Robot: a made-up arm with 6 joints.
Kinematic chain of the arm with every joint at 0, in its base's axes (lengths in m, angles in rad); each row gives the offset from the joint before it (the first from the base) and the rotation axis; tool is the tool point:
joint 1: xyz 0 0 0.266 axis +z
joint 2: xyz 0 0 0 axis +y
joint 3: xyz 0 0 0.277 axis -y
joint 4: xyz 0 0 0 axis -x
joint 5: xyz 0.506 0 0 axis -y
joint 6: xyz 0 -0.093 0 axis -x
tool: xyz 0 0 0
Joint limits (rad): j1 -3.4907..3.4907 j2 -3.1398..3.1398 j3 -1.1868..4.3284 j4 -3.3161..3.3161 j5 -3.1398..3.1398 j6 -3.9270..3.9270
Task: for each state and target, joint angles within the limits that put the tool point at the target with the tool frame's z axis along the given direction. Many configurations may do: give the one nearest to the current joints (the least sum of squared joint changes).
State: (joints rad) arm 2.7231 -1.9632 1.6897 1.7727 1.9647 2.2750
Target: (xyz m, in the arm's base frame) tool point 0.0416 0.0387 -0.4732 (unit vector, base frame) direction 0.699 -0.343 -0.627
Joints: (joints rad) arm 3.2778 -2.5870 2.1498 1.2116 1.8491 2.2597
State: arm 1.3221 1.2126 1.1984 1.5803 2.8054 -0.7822
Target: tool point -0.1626 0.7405 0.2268 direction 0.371 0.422 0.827
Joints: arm 1.7665 1.2290 0.7901 1.7385 3.0703 -0.9391
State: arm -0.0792 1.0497 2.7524 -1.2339 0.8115 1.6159
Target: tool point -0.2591 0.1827 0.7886 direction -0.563 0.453 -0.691
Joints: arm -0.5684 0.4455 3.2079 -1.7274 1.0810 2.0560
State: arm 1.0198 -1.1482 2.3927 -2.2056 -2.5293 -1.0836
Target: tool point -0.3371 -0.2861 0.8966 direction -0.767 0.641 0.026
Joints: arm 0.8596 -0.2995 2.1651 -2.4008 -3.0996 -0.8405
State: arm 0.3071 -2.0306 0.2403 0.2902 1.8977 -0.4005
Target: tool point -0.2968 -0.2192 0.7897 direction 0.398 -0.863 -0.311
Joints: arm 0.3867 -1.4842 0.2112 0.2041 2.1300 -1.1914
